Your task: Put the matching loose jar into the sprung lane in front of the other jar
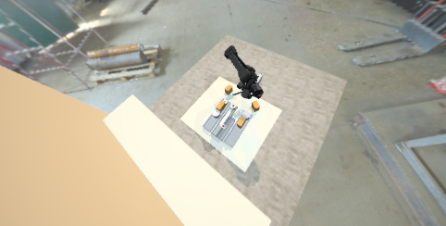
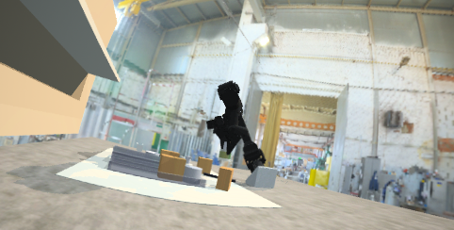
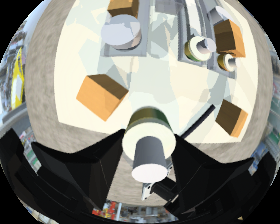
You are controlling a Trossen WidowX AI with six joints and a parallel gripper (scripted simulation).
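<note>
Now: gripper tip 26 cm short of the grey lane unit, 6 cm to the left of it and 9 cm above it.
</note>
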